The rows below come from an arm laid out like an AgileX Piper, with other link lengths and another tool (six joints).
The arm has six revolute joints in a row. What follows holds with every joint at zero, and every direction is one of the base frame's. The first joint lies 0.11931 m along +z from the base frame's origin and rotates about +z. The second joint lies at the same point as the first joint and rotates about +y. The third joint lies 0.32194 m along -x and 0.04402 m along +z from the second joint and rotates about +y. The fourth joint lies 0.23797 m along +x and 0.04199 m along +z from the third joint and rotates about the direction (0.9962, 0, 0.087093). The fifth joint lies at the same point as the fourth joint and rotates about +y. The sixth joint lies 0.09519 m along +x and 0.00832 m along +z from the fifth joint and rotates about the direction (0.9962, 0, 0.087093). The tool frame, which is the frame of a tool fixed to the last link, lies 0.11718 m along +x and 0.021 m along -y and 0.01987 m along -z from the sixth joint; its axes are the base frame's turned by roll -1.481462, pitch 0.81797 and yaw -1.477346 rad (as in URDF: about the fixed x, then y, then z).
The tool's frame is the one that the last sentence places.
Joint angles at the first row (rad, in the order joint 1, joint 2, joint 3, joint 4, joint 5, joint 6):
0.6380 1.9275 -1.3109 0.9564 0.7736 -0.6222
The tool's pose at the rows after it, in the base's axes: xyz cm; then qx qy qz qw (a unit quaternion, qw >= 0):
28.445 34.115 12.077 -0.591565 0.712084 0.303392 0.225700
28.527 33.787 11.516 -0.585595 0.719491 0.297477 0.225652
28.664 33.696 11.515 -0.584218 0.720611 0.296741 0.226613
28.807 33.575 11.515 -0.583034 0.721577 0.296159 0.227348
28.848 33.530 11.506 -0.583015 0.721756 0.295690 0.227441
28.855 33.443 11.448 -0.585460 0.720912 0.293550 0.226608
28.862 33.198 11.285 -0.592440 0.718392 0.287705 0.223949
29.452 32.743 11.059 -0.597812 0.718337 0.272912 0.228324
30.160 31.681 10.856 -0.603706 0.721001 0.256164 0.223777
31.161 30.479 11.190 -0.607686 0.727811 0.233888 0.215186
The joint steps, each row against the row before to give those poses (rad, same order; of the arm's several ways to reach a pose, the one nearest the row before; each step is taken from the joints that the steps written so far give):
0.0000 0.0000 0.0274 0.0009 -0.0232 -0.0045
-0.0012 0.0000 0.0204 0.0031 -0.0248 -0.0001
-0.0032 0.0000 0.0000 0.0001 -0.0013 0.0001
-0.0042 0.0000 0.0000 0.0000 0.0000 -0.0009
-0.0011 0.0000 0.0000 -0.0010 0.0000 -0.0002
0.0000 0.0000 0.0000 -0.0069 0.0003 0.0000
0.0000 0.0000 0.0000 -0.0195 0.0019 0.0000
-0.0042 0.0000 0.0000 -0.0273 -0.0181 0.0000
-0.0165 0.0000 -0.0079 -0.0570 0.0050 0.0230
-0.0170 -0.0009 -0.0365 -0.1011 0.0249 0.0752

